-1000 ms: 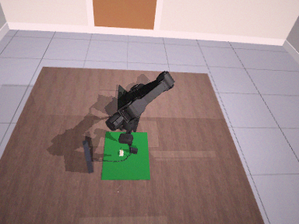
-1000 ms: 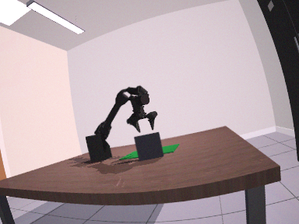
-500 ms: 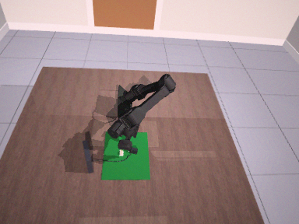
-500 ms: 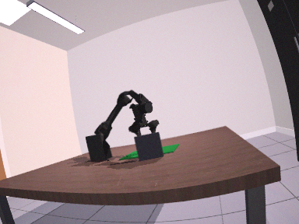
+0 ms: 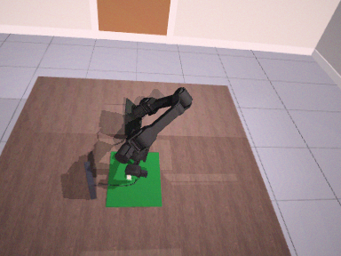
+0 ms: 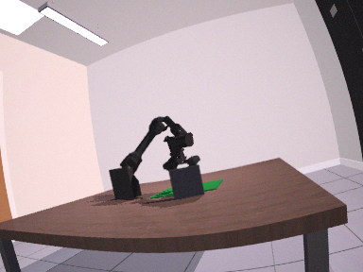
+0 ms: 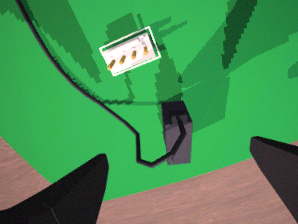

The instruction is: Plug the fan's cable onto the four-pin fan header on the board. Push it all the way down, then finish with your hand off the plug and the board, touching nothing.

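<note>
Right now my gripper tip is 1 cm to the right of the dark fan plug and 3 cm above it. The rest, counted from my gripper tip: green board: 1 cm ahead, 3 cm to the right, 6 cm below; white four-pin fan header: 6 cm to the right, 5 cm below; dark fan: 4 cm ahead, 22 cm to the right, 1 cm above.
</note>
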